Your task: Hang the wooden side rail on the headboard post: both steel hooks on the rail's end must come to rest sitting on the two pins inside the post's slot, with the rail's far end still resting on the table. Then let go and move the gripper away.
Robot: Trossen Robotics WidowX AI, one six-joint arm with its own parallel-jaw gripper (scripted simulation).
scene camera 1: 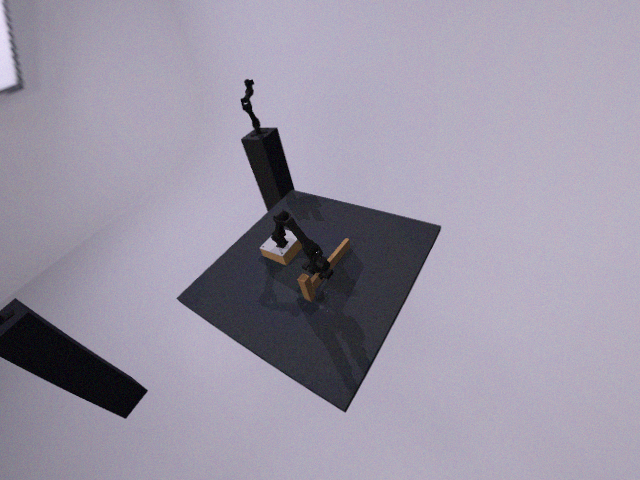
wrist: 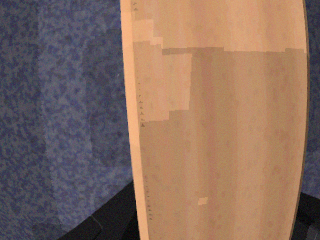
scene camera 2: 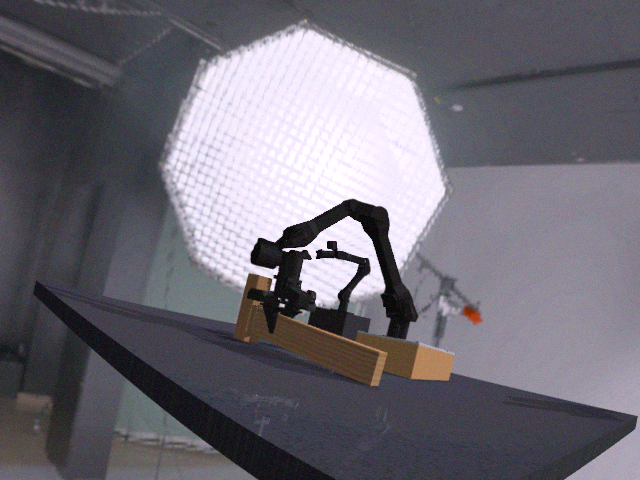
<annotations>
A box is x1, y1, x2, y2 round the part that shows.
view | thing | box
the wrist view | my gripper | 56, 180, 319, 239
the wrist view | wooden side rail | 120, 0, 310, 239
</annotations>
